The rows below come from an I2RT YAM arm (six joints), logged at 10 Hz.
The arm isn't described. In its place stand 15 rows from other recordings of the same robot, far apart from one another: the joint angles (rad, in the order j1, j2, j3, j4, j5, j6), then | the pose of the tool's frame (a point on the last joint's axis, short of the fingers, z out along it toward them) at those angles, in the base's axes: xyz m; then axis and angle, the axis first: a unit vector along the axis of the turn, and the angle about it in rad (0 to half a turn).
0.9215 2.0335 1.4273 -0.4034 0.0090 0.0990 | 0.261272 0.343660 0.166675 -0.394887 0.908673 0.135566 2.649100
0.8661 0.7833 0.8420 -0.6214 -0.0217 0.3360 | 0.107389 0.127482 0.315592 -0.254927 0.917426 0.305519 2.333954
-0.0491 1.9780 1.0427 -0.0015 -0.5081 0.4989 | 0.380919 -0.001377 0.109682 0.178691 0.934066 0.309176 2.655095
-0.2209 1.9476 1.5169 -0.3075 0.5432 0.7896 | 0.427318 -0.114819 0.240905 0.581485 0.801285 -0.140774 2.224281
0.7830 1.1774 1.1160 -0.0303 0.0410 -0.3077 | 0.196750 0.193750 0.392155 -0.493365 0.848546 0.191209 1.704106
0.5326 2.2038 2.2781 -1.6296 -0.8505 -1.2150 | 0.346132 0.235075 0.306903 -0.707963 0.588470 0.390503 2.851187
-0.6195 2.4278 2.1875 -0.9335 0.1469 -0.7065 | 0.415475 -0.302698 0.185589 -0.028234 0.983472 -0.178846 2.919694
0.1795 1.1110 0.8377 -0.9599 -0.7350 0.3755 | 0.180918 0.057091 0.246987 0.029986 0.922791 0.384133 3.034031
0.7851 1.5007 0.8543 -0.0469 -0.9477 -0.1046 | 0.196085 0.236841 0.216613 -0.534533 0.659658 0.528323 2.701098
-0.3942 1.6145 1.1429 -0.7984 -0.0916 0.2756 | 0.286992 -0.115854 0.214857 0.321890 0.946064 0.036745 2.836219
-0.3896 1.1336 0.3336 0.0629 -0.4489 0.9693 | 0.191338 -0.061860 0.147425 0.517260 0.791745 0.324934 2.489935
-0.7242 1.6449 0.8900 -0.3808 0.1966 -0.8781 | 0.223853 -0.207288 0.153834 -0.053755 0.973640 -0.221663 2.980114
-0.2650 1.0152 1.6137 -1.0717 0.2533 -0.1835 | 0.138477 -0.046824 0.475966 0.114390 0.961197 -0.251027 2.138999
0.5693 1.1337 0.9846 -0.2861 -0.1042 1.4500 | 0.215857 0.142541 0.329497 0.344362 0.798638 0.493550 2.639079
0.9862 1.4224 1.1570 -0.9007 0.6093 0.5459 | 0.168067 0.217053 0.273379 -0.154555 0.984416 -0.083897 2.443763
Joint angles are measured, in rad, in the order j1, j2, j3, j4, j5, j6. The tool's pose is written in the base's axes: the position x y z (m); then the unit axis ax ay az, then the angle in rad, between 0 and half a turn. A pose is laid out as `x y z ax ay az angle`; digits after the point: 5 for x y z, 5 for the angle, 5 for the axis.
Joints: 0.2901 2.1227 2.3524 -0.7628 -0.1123 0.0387
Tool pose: 0.45642 0.14042 0.39693 -0.15542 0.97682 0.14721 2.13926
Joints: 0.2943 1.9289 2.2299 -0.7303 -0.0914 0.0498
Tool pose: 0.40889 0.12733 0.44514 -0.14924 0.97688 0.15308 2.03581
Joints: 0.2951 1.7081 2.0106 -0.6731 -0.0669 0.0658
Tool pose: 0.35735 0.11111 0.46561 -0.13548 0.97876 0.15383 1.97617
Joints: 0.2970 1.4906 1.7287 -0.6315 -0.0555 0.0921
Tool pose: 0.30920 0.09670 0.45075 -0.11924 0.98079 0.15441 2.00040
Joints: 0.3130 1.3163 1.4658 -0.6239 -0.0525 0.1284
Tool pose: 0.26993 0.08932 0.41478 -0.10677 0.98176 0.15729 2.08646
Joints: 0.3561 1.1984 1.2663 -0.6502 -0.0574 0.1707
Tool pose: 0.23904 0.09109 0.37565 -0.10647 0.98042 0.16568 2.20528
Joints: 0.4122 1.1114 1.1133 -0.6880 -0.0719 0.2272
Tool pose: 0.21205 0.09551 0.34122 -0.10753 0.97777 0.17999 2.32749
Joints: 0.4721 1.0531 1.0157 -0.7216 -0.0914 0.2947
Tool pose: 0.19075 0.10105 0.31838 -0.10598 0.97424 0.19907 2.42625
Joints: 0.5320 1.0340 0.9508 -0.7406 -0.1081 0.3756
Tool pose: 0.17770 0.10905 0.29954 -0.09691 0.97175 0.21521 2.52084
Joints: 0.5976 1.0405 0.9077 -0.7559 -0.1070 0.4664
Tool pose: 0.16834 0.11918 0.28336 -0.08242 0.97188 0.22057 2.61084
